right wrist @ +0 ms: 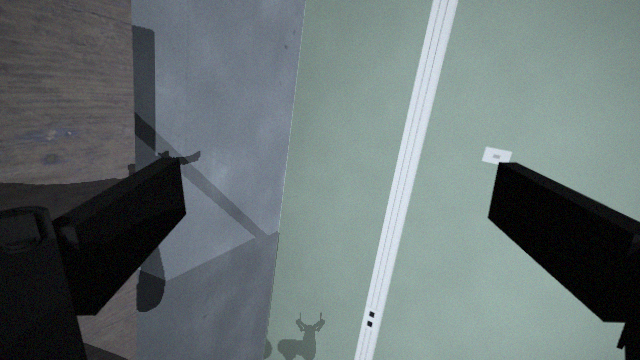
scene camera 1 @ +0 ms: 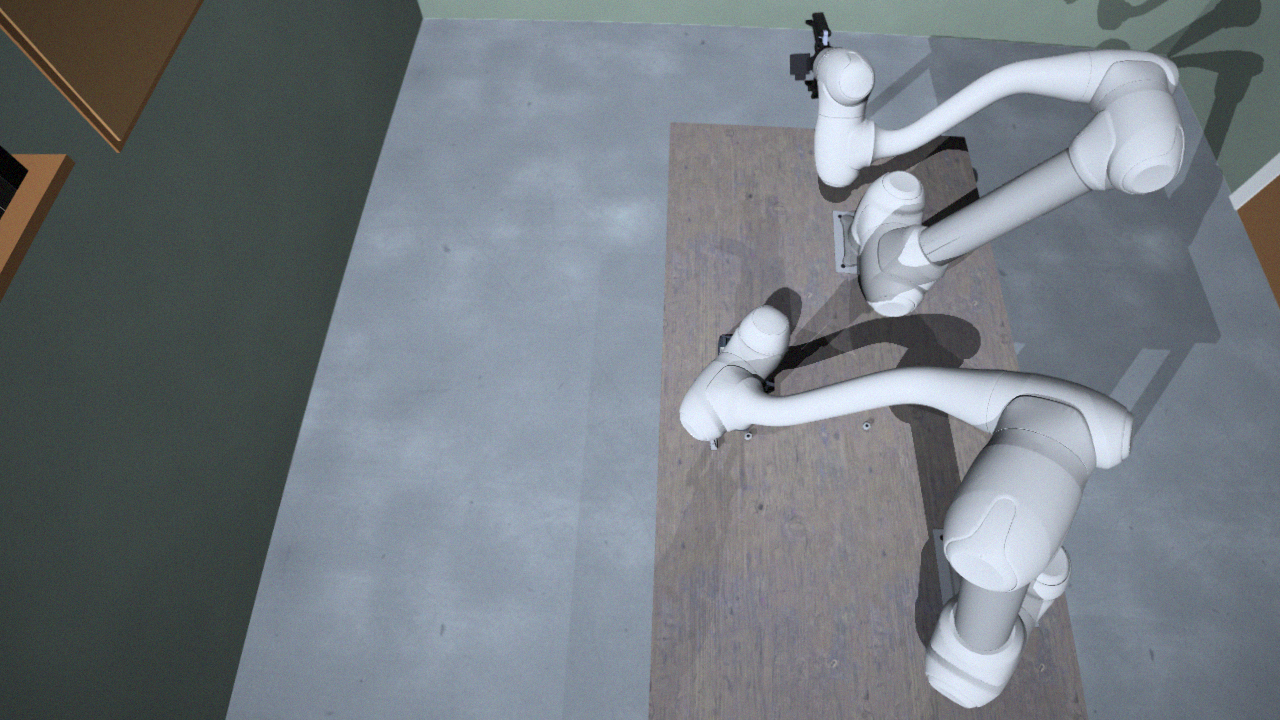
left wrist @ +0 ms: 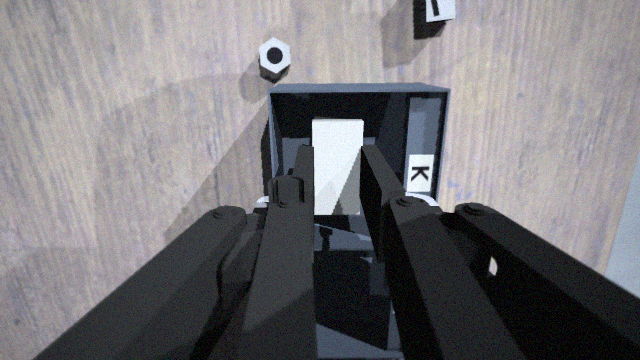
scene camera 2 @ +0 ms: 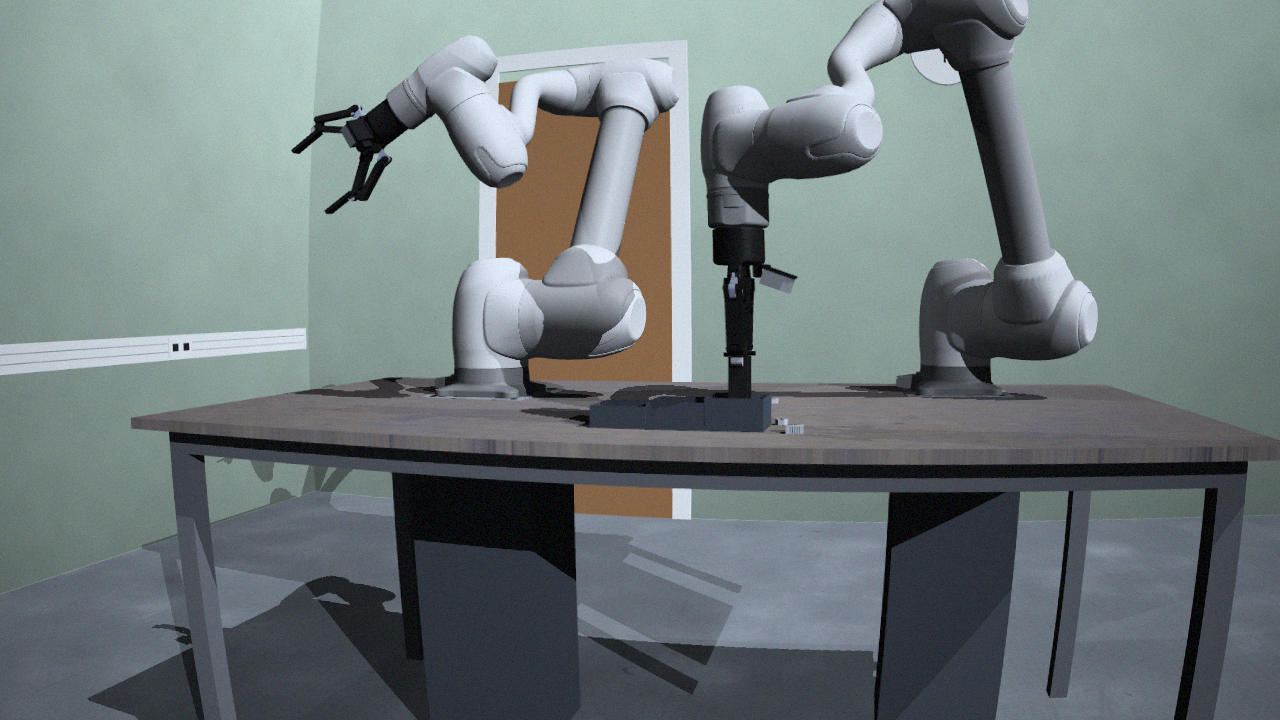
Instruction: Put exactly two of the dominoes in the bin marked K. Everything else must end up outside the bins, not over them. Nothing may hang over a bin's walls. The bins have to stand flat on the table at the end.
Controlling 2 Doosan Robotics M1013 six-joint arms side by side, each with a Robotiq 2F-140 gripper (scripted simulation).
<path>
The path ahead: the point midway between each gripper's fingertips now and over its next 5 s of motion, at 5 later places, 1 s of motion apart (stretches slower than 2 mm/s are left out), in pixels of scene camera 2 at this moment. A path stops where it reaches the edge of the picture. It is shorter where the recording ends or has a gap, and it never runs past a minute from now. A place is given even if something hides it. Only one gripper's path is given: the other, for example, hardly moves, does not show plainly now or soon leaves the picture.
My left gripper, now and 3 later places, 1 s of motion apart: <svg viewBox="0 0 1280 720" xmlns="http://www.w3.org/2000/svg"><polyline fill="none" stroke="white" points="739,402 738,400 738,378 738,302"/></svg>
</path>
